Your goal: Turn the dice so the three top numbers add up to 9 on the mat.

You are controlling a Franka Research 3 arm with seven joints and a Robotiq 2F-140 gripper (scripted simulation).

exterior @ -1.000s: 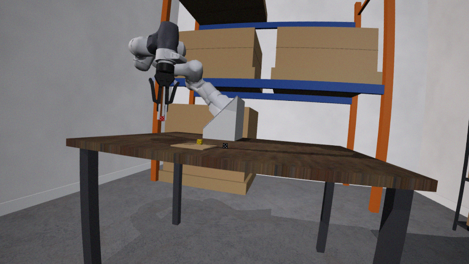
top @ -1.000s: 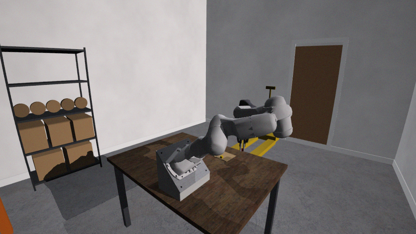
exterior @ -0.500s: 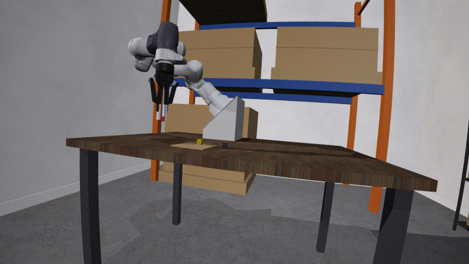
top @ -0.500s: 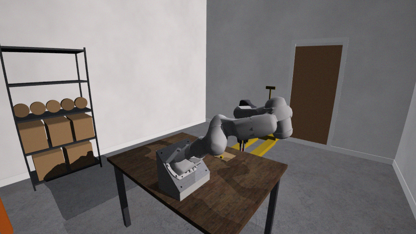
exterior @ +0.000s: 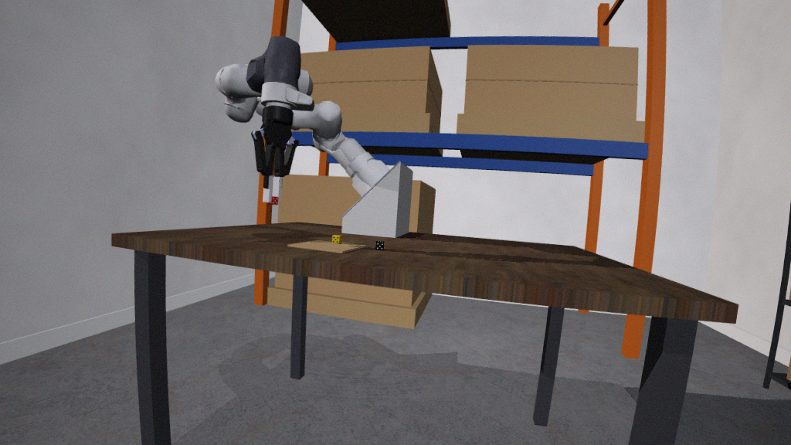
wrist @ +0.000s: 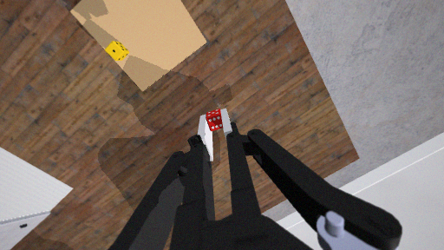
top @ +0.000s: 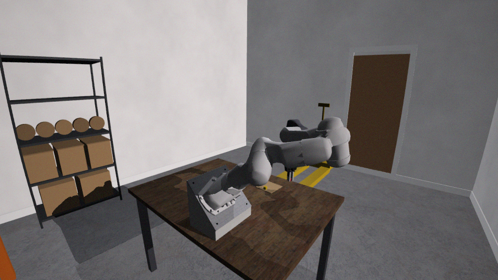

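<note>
My hand is 30 mm above the red die. From my hand the other things lie so: yellow die (170 mm to the left, 120 mm below, 40 mm behind); then black die (280 mm to the left, 120 mm below, 10 mm behind); then tan mat (160 mm to the left, 130 mm below, 10 mm ahead).
</note>
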